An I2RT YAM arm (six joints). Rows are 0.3 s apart.
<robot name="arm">
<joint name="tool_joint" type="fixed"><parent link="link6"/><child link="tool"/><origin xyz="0 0 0" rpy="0 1.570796 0"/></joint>
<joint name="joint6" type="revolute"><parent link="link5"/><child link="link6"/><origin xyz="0.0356 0 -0.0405"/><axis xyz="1 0 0"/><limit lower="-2.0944" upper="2.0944"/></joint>
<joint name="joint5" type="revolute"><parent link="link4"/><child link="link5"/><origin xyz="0.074 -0.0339 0.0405"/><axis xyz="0 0 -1"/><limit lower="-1.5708" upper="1.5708"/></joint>
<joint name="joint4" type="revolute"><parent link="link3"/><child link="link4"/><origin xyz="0.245 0.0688 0.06"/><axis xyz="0 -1 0"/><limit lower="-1.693" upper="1.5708"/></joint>
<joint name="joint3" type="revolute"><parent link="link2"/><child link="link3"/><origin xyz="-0.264 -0.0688 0"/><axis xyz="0 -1 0"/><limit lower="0" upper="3.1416"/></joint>
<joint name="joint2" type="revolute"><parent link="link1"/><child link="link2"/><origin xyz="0.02 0.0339 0.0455"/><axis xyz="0 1 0"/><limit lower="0" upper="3.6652"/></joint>
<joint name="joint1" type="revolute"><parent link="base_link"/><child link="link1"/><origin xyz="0 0 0.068"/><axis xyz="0 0 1"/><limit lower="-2.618" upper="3.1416"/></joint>
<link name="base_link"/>
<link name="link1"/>
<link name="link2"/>
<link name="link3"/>
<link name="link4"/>
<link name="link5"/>
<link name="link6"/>
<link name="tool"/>
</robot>
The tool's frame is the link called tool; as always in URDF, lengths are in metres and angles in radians.
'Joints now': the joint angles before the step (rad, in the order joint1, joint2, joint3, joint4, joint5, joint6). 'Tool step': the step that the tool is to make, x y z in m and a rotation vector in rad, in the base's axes. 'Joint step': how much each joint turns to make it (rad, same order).
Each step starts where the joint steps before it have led.
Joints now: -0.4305 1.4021 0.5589 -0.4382 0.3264 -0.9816
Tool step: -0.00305 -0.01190 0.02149 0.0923 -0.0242 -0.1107
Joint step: -0.0681 -0.0305 0.0848 -0.1546 -0.0786 0.0688
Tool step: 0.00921 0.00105 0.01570 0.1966 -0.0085 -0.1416
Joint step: 0.0008 0.0454 0.1199 -0.1921 -0.1468 0.1759
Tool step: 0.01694 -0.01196 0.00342 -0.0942 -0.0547 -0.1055
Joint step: 0.0008 0.0461 0.0460 0.0800 0.0741 0.0958
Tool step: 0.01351 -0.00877 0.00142 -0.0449 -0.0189 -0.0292
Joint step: 0.0000 0.0488 0.0457 0.0370 0.0363 0.0219
